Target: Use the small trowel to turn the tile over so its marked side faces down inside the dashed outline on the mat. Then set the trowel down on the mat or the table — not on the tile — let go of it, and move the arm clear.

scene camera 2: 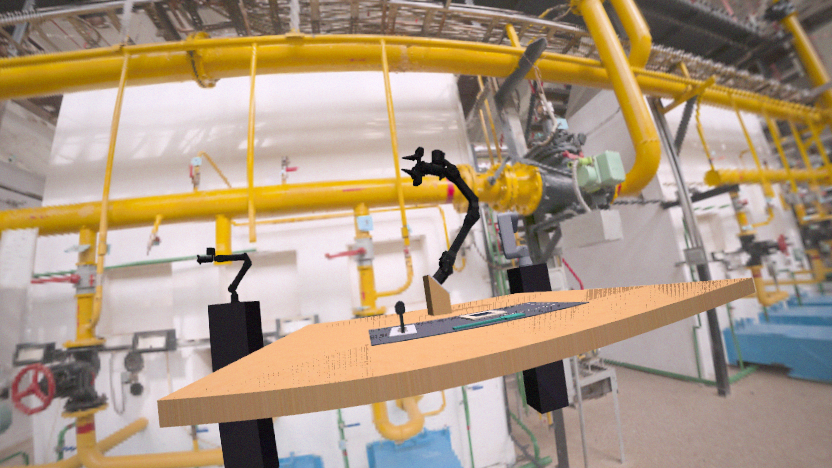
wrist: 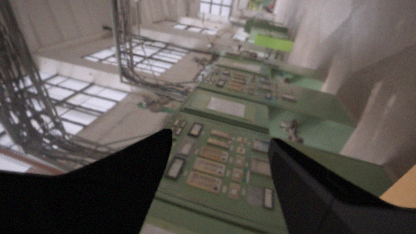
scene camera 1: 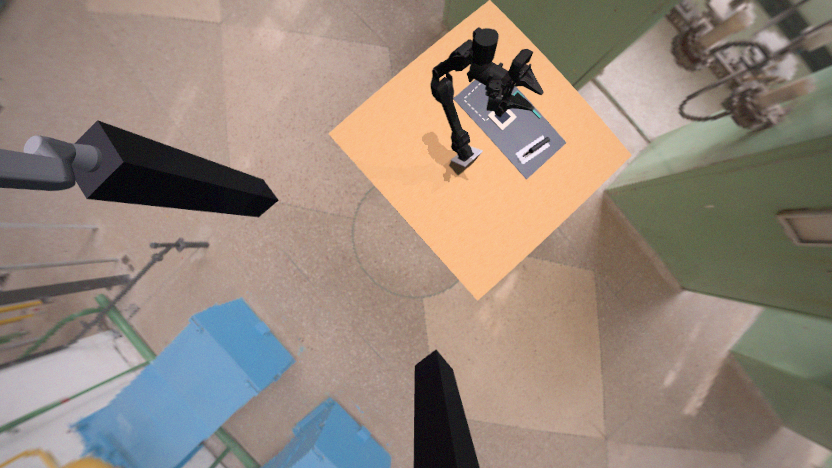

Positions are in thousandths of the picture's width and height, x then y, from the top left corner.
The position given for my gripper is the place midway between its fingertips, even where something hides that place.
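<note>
My gripper (scene camera 1: 647, 217), also (wrist: 530, 600): open, holding nothing. Grey mat (scene camera 1: 633, 272), also (scene camera 2: 517, 700).
</note>
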